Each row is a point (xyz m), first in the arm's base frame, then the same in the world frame.
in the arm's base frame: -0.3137 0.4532 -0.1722
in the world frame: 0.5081 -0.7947 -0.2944
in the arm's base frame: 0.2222 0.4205 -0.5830
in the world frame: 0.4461 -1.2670 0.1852
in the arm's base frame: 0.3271 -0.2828 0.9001
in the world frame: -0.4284 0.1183 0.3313
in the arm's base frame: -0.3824 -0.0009 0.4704
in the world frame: -0.0014 -0.1954 -0.3664
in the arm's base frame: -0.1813 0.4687 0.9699
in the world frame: 0.3751 0.3200 -0.0453
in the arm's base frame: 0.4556 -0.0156 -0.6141
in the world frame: -0.0125 -1.3675 0.3441
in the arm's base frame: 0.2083 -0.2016 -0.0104
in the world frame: -0.2285 -0.7597 0.1341
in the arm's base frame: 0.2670 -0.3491 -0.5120
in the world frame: -0.3251 -1.2766 0.1177
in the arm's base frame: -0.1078 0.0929 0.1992
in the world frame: 0.0824 -0.4868 -0.1097
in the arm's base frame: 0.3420 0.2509 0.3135
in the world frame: 0.1607 -0.4115 0.3683
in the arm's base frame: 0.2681 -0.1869 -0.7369
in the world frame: -0.1403 -1.4833 0.1209
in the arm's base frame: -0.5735 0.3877 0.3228
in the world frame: 0.4247 -0.2812 -0.5093
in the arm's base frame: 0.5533 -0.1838 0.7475
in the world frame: -0.3460 -0.0496 0.5533
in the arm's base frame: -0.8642 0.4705 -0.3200
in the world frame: 0.6203 -0.8742 -0.8479
